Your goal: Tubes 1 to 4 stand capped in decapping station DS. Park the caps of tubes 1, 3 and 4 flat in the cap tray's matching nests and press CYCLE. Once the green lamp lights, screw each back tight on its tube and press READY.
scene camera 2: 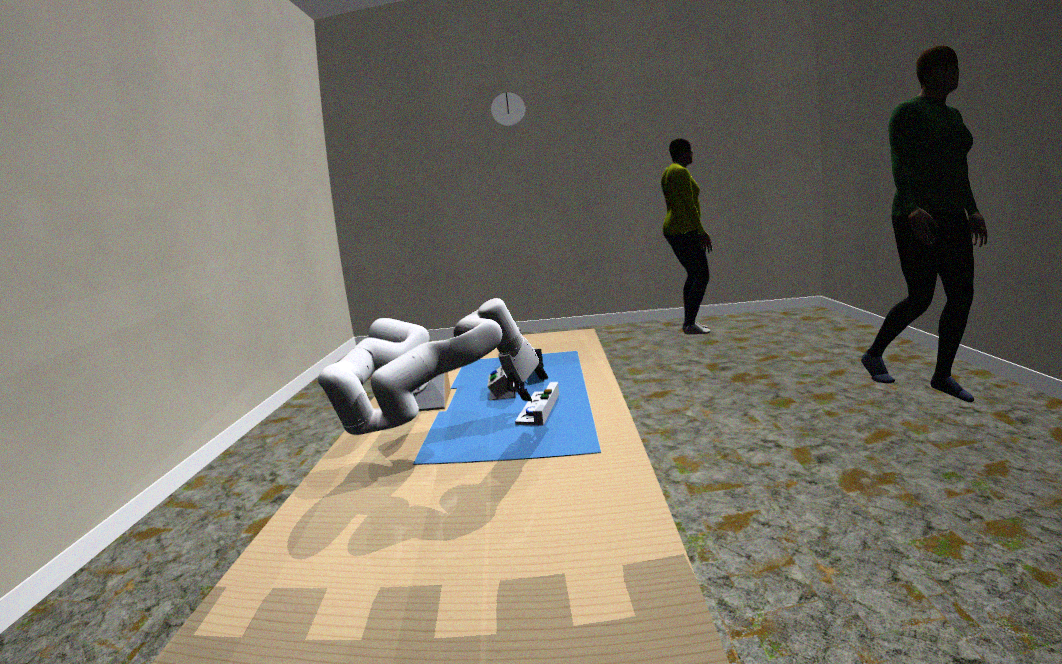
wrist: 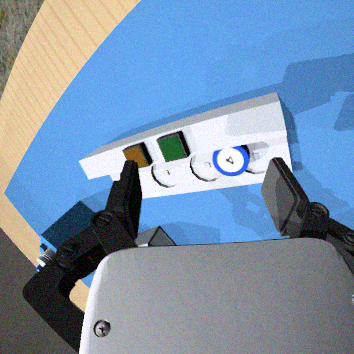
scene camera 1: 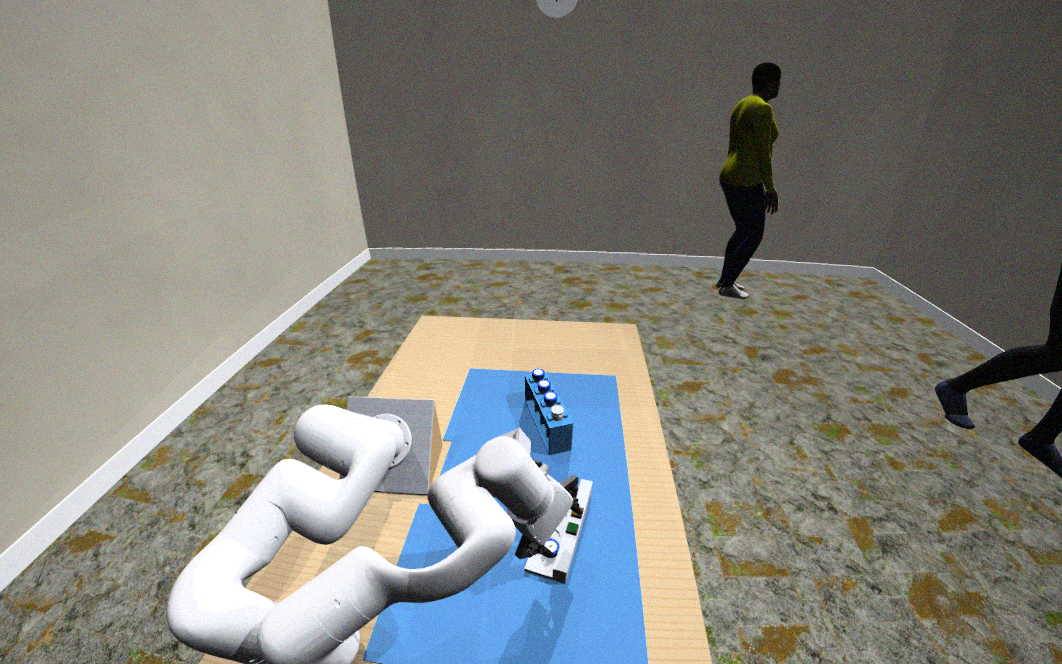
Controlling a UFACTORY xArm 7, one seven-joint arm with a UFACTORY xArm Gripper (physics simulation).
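Frame: origin at the arm's base, x ahead, y left, z up, level; millimetres.
Where they show: gripper, fingertip midpoint: point(scene camera 2: 536, 389) point(wrist: 203, 175) point(scene camera 1: 561, 530).
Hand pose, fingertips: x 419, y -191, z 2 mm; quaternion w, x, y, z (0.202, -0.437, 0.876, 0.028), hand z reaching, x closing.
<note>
Each offset is from my fingertips to the top centre of the thing. "spot": to the spot under its first point.
The blue decapping station {dx -50, dy +376, dz +17 mm} point(scene camera 1: 560, 440) point(wrist: 72, 226) holds a row of tubes. Three far ones show blue-rimmed caps; the nearest tube {dx -21, dy +304, dz +33 mm} point(scene camera 1: 556, 411) has a whitish top without a blue cap. The white cap tray {spot: dx -37, dy -34, dz -75 mm} point(scene camera 1: 540, 566) point(scene camera 2: 524, 420) point(wrist: 250, 114) has round nests along one side. The blue-rimmed cap marked 4 {dx -19, dy +2, dz -61 mm} point(scene camera 1: 552, 546) point(scene camera 2: 532, 411) point(wrist: 230, 160) lies number up, off-centre between the end nest and its neighbour, overlapping both in the wrist view; I cannot tell if it is tilted. My gripper point(scene camera 1: 562, 532) point(scene camera 2: 537, 389) point(wrist: 203, 175) is open and empty above the tray, fingers on either side of the cap.
A brown square {spot: dx +32, dy +65, dz -33 mm} point(wrist: 136, 155) and a green square {spot: dx +22, dy +28, dz -33 mm} point(wrist: 172, 146) are set in the tray. A small white box {dx -123, dy +212, dz -2 mm} point(scene camera 1: 518, 438) point(scene camera 2: 498, 383) with coloured buttons stands behind the gripper, partly hidden; its lamp state cannot be read. Two people stand beyond the table.
</note>
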